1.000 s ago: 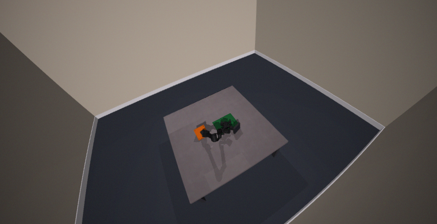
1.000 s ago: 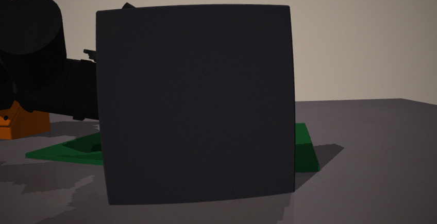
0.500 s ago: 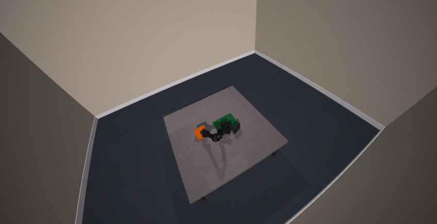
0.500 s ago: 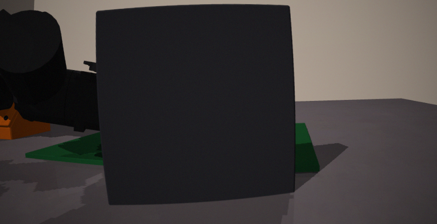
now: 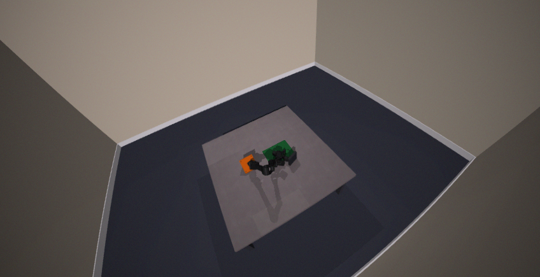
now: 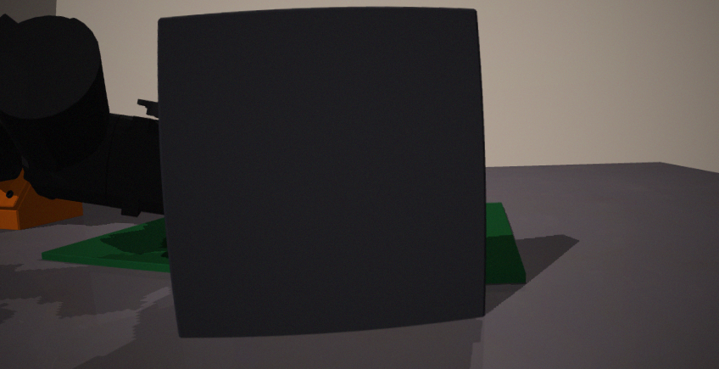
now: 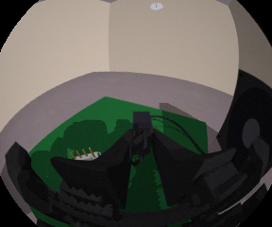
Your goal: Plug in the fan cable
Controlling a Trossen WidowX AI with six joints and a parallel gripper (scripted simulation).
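The dark fan plug is 1 cm below my gripper tip and 1 cm ahead of it. The rest, counted from my gripper tip: green board (5 cm below, 5 cm behind, 4 cm to the left); black fan (13 cm to the right, 3 cm above); four-pin fan header (5 cm to the left, 5 cm behind, 3 cm below).
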